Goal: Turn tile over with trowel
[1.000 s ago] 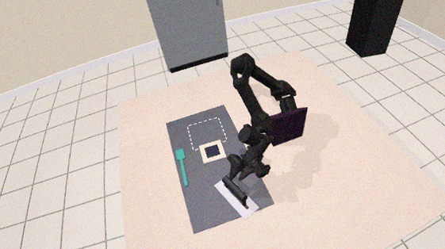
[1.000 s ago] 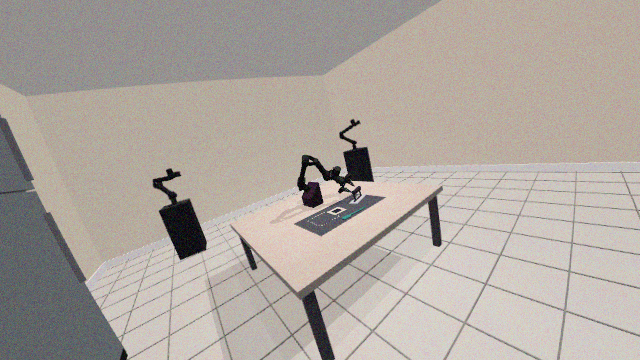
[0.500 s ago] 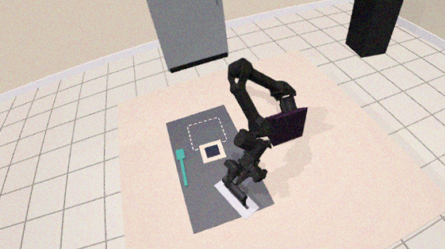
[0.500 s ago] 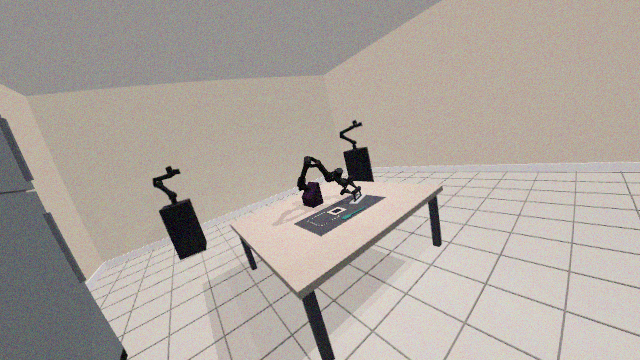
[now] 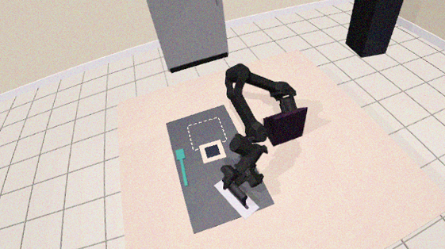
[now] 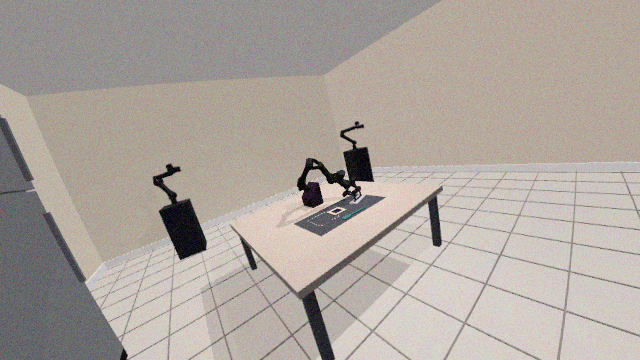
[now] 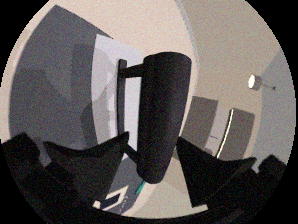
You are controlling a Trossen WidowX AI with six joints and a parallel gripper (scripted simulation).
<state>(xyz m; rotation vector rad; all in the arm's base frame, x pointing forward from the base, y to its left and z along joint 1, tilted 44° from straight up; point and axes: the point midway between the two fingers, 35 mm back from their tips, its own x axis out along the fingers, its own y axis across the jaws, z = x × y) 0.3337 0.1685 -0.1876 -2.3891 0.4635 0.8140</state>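
Right now my gripper tip is 4 cm short of the dark grey mat, 21 cm to the left of it and 8 cm above it. Also, from my gripper tip: teal trowel 18 cm ahead, 22 cm to the right, 5 cm below; tile 3 cm ahead, 24 cm to the right, 5 cm below.
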